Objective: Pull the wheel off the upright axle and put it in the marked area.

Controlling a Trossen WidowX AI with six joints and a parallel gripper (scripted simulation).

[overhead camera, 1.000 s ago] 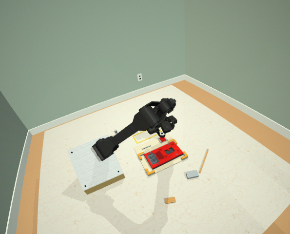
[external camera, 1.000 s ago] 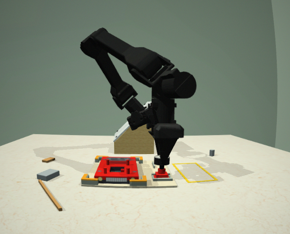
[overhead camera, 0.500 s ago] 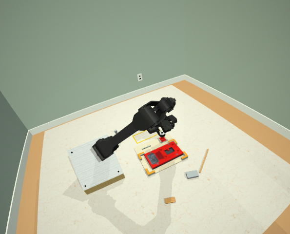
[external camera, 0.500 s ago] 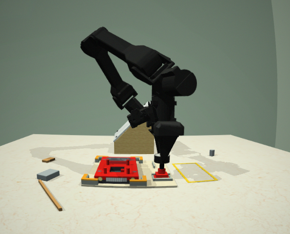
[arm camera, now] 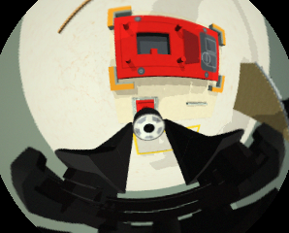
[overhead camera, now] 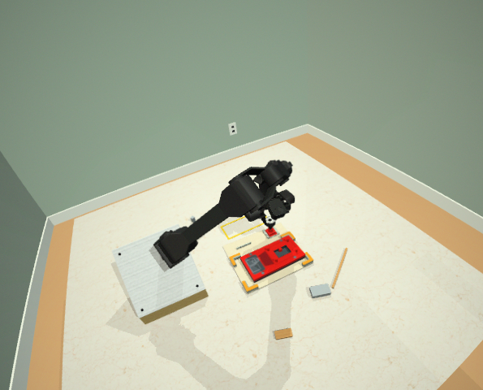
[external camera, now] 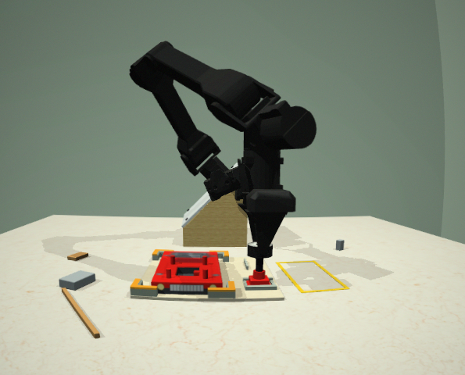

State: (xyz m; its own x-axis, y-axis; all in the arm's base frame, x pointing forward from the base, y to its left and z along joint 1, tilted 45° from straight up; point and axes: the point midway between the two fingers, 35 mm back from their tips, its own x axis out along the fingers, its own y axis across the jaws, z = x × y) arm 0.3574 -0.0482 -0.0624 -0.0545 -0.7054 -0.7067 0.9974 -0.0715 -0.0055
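Now: gripper tip 30 mm above the pale hub. Round my gripper tip: grey block (20 mm behind, 300 mm to the right, 60 mm below); wheel (right at my gripper tip); wooden stick (100 mm ahead, 270 mm to the right, 60 mm below).
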